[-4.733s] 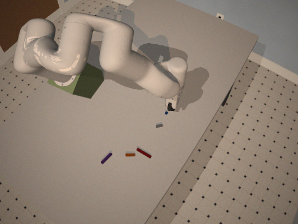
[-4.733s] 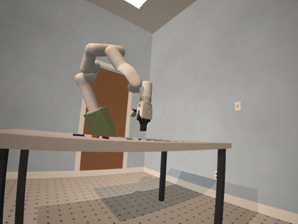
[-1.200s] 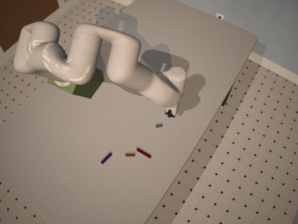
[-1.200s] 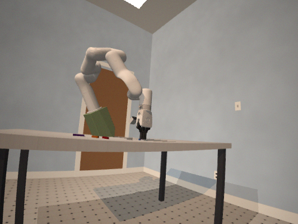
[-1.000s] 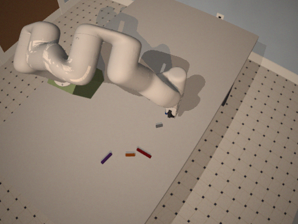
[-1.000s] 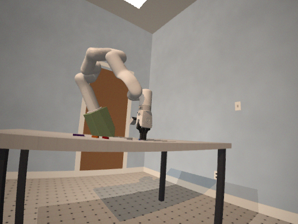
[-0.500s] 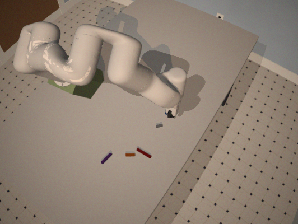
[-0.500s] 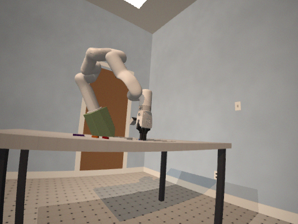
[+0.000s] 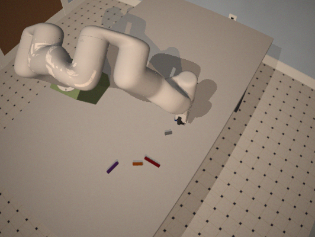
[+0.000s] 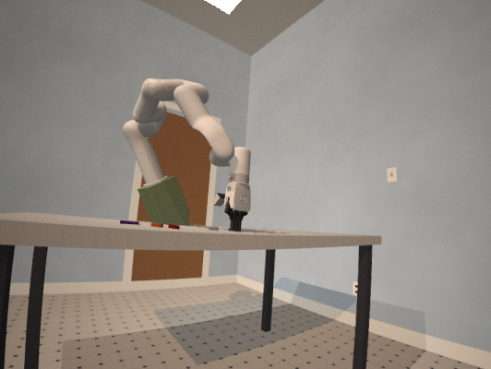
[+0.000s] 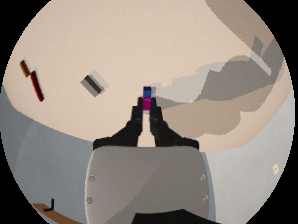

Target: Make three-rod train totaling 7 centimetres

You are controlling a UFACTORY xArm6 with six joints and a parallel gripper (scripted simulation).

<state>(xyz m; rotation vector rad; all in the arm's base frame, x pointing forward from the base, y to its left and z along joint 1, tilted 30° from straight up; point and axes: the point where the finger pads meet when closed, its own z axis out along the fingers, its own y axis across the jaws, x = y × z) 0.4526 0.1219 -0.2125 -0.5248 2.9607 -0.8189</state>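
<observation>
Right now the magenta rod is 1 cm behind my hand and 2 cm below it. From my hand the other things lie so: blue rod (2 cm behind, 1 cm to the right, 2 cm below); then red rod (2 cm ahead, 23 cm to the right, 2 cm below); then grey rod (1 cm behind, 8 cm to the right, 2 cm below).
</observation>
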